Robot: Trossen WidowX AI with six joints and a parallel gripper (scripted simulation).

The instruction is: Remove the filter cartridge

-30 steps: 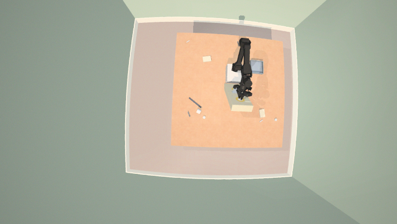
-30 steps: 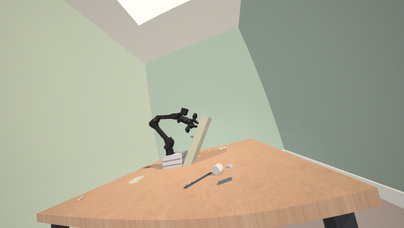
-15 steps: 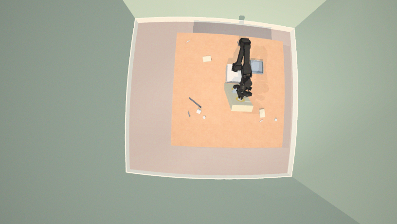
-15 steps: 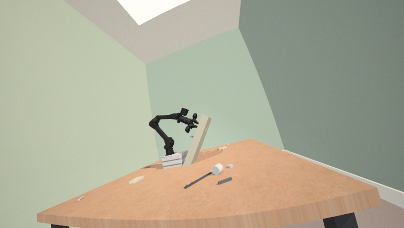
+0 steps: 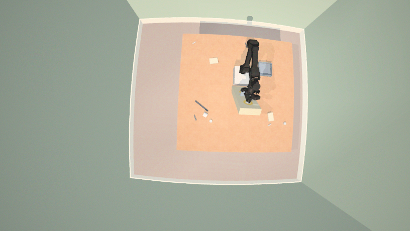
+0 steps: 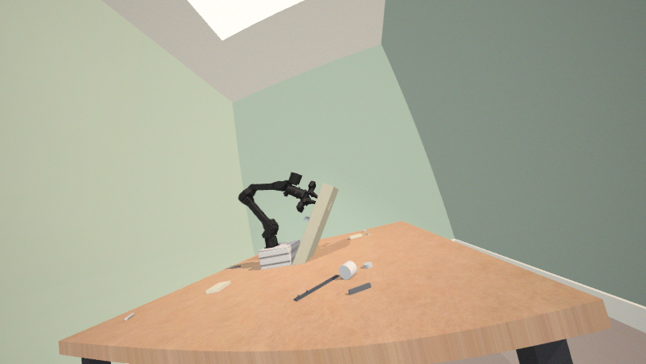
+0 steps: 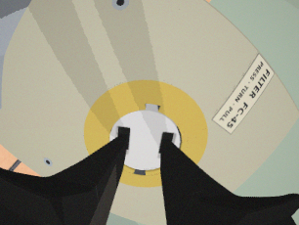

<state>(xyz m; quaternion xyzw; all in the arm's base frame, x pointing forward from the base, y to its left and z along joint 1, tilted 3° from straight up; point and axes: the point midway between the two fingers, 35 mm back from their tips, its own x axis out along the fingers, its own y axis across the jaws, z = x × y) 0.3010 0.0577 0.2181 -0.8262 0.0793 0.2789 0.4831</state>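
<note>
Now: gripper tip 10 mm short of the round filter cartridge and 10 mm above it. From my gripper tip the other things lie so: blue-grey tray (460 mm behind, 280 mm below, 200 mm to the left).
</note>
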